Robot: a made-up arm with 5 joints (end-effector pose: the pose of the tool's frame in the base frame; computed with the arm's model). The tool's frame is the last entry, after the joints.
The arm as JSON. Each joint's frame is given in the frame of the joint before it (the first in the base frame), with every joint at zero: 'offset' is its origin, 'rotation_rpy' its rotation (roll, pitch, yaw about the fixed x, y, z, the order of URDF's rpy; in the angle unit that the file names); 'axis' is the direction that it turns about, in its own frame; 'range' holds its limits. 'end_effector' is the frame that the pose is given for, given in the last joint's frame.
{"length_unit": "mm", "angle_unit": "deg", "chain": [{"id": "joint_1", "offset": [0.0, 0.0, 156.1], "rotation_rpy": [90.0, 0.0, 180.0], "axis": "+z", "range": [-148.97, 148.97]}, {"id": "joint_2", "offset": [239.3, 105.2, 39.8], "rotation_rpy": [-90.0, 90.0, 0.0], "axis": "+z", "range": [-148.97, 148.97]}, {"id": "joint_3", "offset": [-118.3, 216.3, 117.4], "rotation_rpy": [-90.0, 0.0, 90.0], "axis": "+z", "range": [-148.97, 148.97]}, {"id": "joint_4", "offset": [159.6, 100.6, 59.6], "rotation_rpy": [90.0, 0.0, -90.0], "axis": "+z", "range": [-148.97, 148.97]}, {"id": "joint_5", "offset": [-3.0, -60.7, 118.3], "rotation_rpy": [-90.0, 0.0, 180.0], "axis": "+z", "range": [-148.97, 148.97]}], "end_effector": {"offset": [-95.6, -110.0, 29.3], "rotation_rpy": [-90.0, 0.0, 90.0]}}
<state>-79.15 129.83 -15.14 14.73 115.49</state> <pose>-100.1 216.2 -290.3 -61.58 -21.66 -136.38</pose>
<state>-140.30 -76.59 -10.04 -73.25 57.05</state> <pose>6.0 -64.9 139.2 -128.62 43.03 -65.71</pose>
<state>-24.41 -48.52 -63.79 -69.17 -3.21</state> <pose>-27.9 -166.3 253.1 125.18 -71.71 -99.93</pose>
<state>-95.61 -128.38 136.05 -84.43 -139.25</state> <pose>-221.8 -27.8 61.5 -16.49 -8.11 -126.44</pose>
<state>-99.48 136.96 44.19 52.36 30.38</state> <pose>-207.8 26.9 -317.8 172.16 53.92 27.99</pose>
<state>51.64 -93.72 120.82 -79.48 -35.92</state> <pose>98.7 -33.1 513.7 -58.33 61.01 104.91</pose>
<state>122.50 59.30 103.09 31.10 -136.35</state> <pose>185.9 199.2 350.9 66.18 32.13 -39.28</pose>
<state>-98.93 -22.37 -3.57 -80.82 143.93</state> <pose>-39.4 208.0 309.8 -143.81 75.37 -64.66</pose>
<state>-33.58 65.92 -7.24 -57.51 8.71</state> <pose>-240.8 205.9 88.7 26.82 -27.03 69.40</pose>
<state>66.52 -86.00 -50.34 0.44 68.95</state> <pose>-10.3 -245.7 295.3 -98.78 -21.85 31.76</pose>
